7 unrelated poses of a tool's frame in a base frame.
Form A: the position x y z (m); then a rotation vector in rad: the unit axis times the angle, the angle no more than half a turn.
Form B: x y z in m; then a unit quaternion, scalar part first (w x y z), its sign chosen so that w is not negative. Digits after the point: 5 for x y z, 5 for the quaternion.
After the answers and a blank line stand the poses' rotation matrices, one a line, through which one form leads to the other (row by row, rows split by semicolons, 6 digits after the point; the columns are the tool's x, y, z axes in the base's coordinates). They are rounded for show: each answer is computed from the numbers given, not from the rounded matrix.
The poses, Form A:
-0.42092 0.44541 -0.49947 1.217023 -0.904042 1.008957
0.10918 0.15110 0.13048 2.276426 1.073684 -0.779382
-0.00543 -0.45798 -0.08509 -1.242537 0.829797 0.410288
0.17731 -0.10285 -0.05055 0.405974 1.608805 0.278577
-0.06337 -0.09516 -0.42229 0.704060 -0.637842 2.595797
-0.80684 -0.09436 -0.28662 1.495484 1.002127 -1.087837
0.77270 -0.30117 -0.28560 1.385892 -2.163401 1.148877
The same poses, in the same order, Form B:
-0.42092 0.44541 -0.49947 0.61331 0.52784 -0.39210 0.43760
0.10918 0.15110 0.13048 0.25068 0.83639 0.39448 -0.28635
-0.00543 -0.45798 -0.08509 0.71461 -0.56096 0.37462 0.18523
0.17731 -0.10285 -0.05055 0.66655 0.17988 0.71283 0.12343
-0.06337 -0.09516 -0.42229 0.18759 0.25019 -0.22666 0.92241
-0.80684 -0.09436 -0.28662 0.49611 0.61733 0.41367 -0.44905
0.77270 -0.30117 -0.28560 0.16286 0.48585 -0.75842 0.40276

0.309530 -0.950700 -0.018985; 0.122837 0.059776 -0.990625; 0.942922 0.304296 0.135284
0.524765 0.803449 -0.281230; 0.516319 -0.563085 -0.645251; -0.676783 0.193401 -0.710324
0.650695 -0.685032 0.327608; -0.155561 0.302028 0.940521; -0.743234 -0.662956 0.089964
-0.046720 0.091899 0.994672; 0.420991 0.904816 -0.063824; -0.905861 0.415766 -0.080962
-0.804435 -0.459478 0.376515; 0.232653 -0.826876 -0.512005; 0.546586 -0.324277 0.772067
0.254448 0.956310 -0.143971; 0.065182 -0.165491 -0.984055; -0.964887 0.241007 -0.104443
-0.474847 -0.868153 0.144330; -0.605775 0.203461 -0.769181; 0.638401 -0.452675 -0.622518

